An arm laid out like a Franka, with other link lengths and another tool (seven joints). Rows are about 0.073 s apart.
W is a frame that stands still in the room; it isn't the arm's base.
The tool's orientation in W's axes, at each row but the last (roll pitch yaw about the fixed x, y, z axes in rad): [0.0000 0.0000 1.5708]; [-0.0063 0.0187 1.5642]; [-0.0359 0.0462 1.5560]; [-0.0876 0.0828 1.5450]
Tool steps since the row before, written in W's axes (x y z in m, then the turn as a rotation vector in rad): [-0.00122 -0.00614 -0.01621 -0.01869 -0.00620 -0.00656]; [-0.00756 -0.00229 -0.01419 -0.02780 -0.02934 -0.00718]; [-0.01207 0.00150 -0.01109 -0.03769 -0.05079 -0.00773]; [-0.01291 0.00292 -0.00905 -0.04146 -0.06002 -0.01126]
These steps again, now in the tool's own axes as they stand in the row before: [-0.00614 0.00122 -0.01621 -0.00620 0.01869 -0.00656]; [-0.00207 0.00763 -0.01418 -0.02938 0.02765 -0.00756]; [0.00183 0.01248 -0.01058 -0.05093 0.03727 -0.00876]; [0.00333 0.01370 -0.00764 -0.05993 0.04117 -0.01272]
